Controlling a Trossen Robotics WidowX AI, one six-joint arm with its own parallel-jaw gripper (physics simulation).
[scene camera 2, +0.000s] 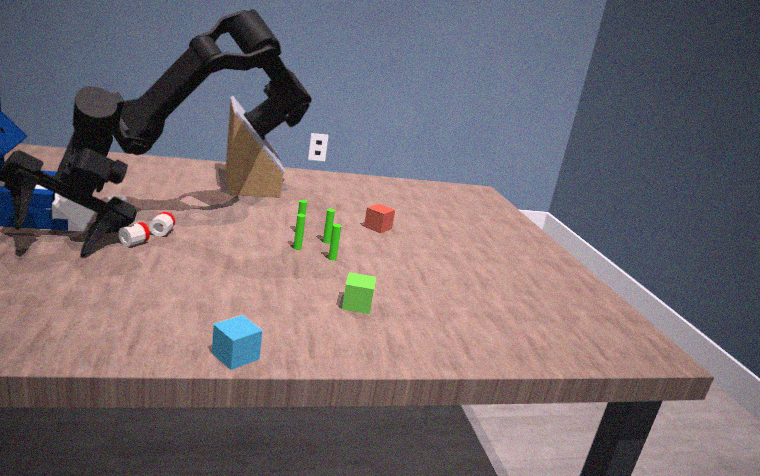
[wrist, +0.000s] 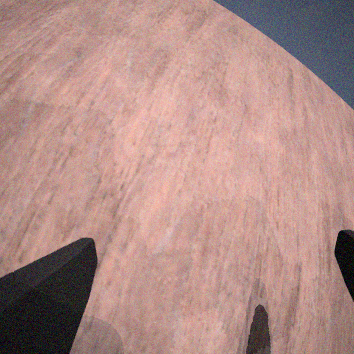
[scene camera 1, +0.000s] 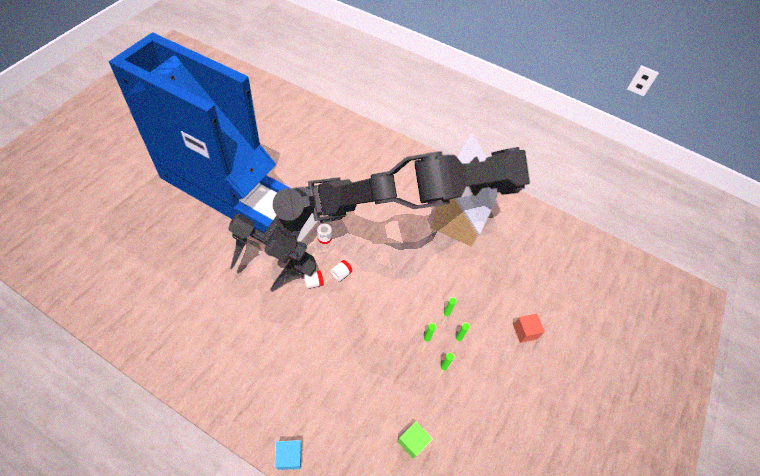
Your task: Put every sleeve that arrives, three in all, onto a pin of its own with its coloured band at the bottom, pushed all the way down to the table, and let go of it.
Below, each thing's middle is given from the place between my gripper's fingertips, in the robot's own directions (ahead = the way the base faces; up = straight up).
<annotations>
I see the blue dispenser [scene camera 1: 196, 117] 15 cm behind my hand, 18 cm to the right of it and 13 cm above it. Also, from my hand: blue cube [scene camera 2: 236, 342]: 21 cm ahead, 27 cm to the left, 1 cm below; green cube [scene camera 2: 359, 289]: 7 cm ahead, 44 cm to the left, 1 cm below.
</annotations>
